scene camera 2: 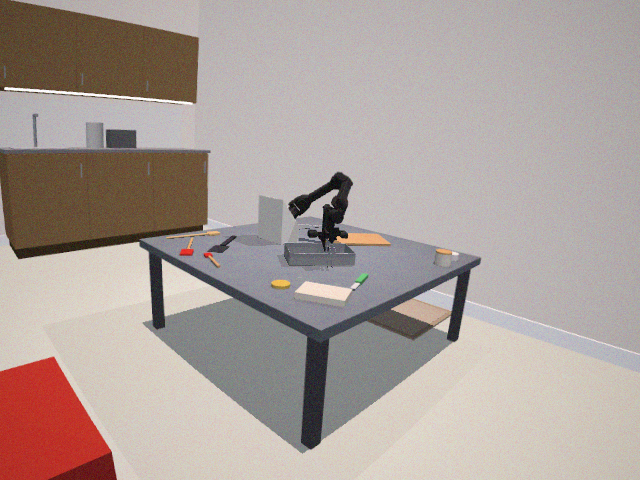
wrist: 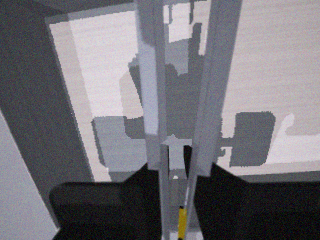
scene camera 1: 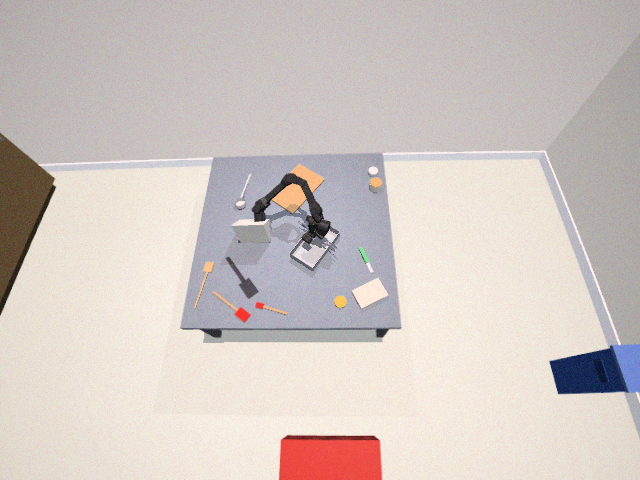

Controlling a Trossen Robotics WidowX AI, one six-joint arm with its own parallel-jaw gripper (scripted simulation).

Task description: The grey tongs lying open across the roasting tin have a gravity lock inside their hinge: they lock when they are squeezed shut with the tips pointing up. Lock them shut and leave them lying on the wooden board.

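Note:
A roasting tin [scene camera 2: 297,254] [wrist: 79,117] [scene camera 1: 309,255] belongs to the scene, as do the gripper [wrist: 176,150] and a wooden board [scene camera 1: 291,197]. There is also a beige slab [scene camera 2: 313,292], which is out of frame in the wrist view.

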